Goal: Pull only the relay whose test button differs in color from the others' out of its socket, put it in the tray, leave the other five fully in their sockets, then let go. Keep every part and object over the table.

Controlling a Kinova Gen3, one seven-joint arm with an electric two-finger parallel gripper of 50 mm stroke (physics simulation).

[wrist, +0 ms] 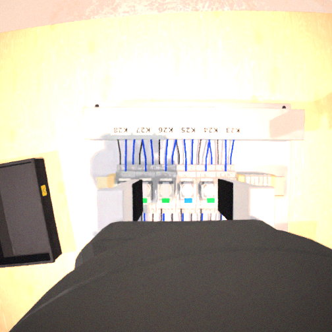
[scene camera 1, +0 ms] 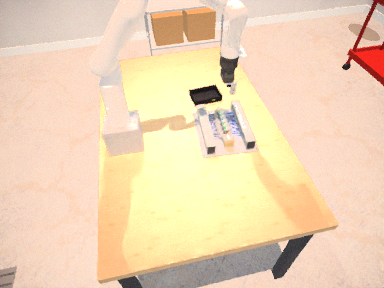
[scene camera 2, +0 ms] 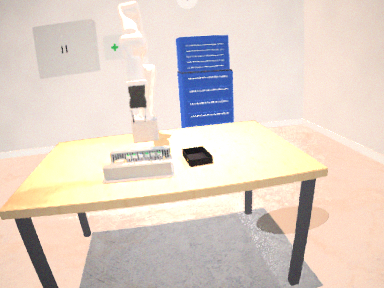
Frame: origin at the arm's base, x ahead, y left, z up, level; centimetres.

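Seen in the pictures: gripper, between the fingertips: (scene camera 1: 230, 90) (scene camera 2: 139, 122); arm's base, origin of its link: (scene camera 1: 120, 121).
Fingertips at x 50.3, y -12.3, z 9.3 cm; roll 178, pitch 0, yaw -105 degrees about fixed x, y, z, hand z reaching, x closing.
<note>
Offsets run from my fingertips to a thing's top centre.
The relay with the blue test button (wrist: 188, 192) sits in its socket under the label K25. Relays with green buttons show beside it: K24 (wrist: 209, 191), K26 (wrist: 165, 191) and part of K27 (wrist: 146, 191). The outer two are hidden by the fingers. My gripper (scene camera 1: 231, 88) (scene camera 2: 140, 119) (wrist: 179, 195) is open and empty, above the far end of the relay board in the first scene view. In the wrist view its fingers stand on either side of the row, with the blue-button relay between them. The black tray {dx +0.2, dy +25.9, dz -19.3 cm} (scene camera 1: 207, 101) (scene camera 2: 200, 161) (wrist: 50, 225) stands beside the board.
Two raised grey wire ducts {dx +5.9, dy -4.6, dz -16.5 cm} (scene camera 1: 243, 125) {dx -12.3, dy +0.4, dz -16.5 cm} (scene camera 1: 205, 132) flank the relay row; one duct (wrist: 195, 117) carries the labels. Blue and dark wires (wrist: 186, 155) run to the sockets. A tan block {dx -5.6, dy -10.9, dz -18.1 cm} (scene camera 1: 228, 144) ends the row. The arm's white base (scene camera 1: 122, 137) stands across the table.
</note>
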